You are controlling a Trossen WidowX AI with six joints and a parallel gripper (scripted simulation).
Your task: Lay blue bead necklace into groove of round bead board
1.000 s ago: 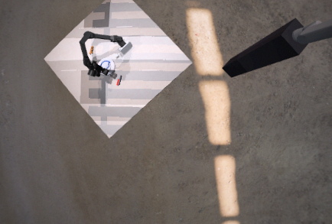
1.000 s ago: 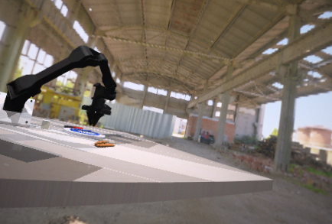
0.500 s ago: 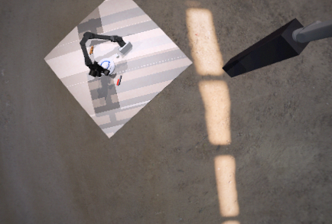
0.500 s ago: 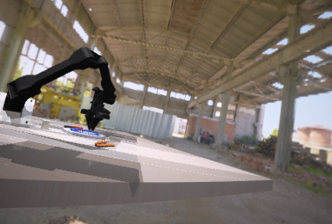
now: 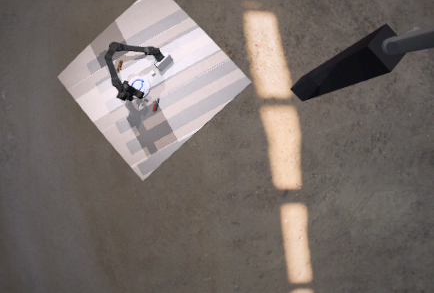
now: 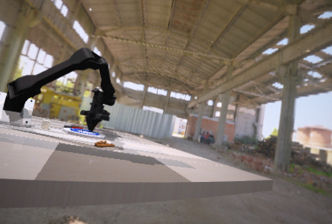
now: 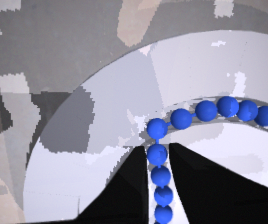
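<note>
My gripper tip is now 4 cm to the left of the round white bead board, 4 cm past it and 1 cm above it. From my gripper tip the other things lie so: small white block (22 cm behind, 3 cm to the right); red pen-like object (19 cm to the left, 2 cm behind, 1 cm below).
</note>
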